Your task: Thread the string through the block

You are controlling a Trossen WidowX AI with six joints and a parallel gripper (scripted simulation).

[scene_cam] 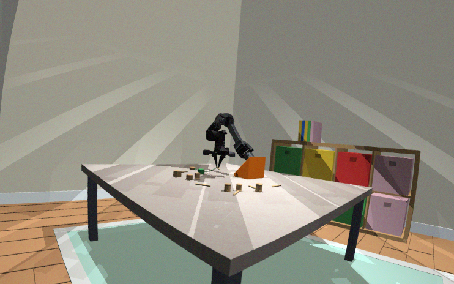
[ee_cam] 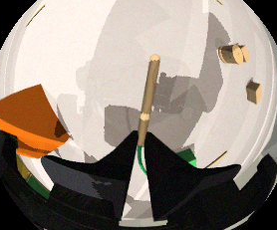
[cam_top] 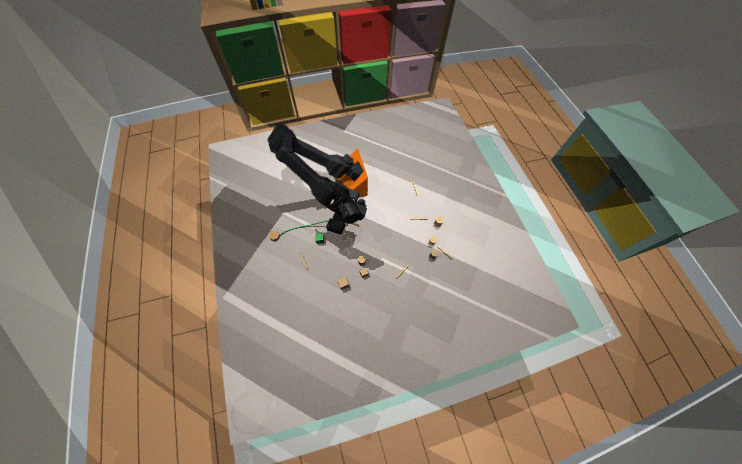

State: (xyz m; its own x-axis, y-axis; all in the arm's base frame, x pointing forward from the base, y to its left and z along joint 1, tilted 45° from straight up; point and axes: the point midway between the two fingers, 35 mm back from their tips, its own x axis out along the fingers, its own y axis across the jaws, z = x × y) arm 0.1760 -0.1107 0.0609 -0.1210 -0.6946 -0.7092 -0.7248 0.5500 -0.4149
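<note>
Now: gripper tip 1 cm to the right of the thin wooden stick and 1 cm short of it. From my gripper tip the other things lie so: loose stick (21 cm to the right, 7 cm ahead, 5 cm below); then green block (12 cm to the right, 4 cm below, 2 cm ahead); then short cylinder (17 cm ahead, 4 cm below, 1 cm to the left).
</note>
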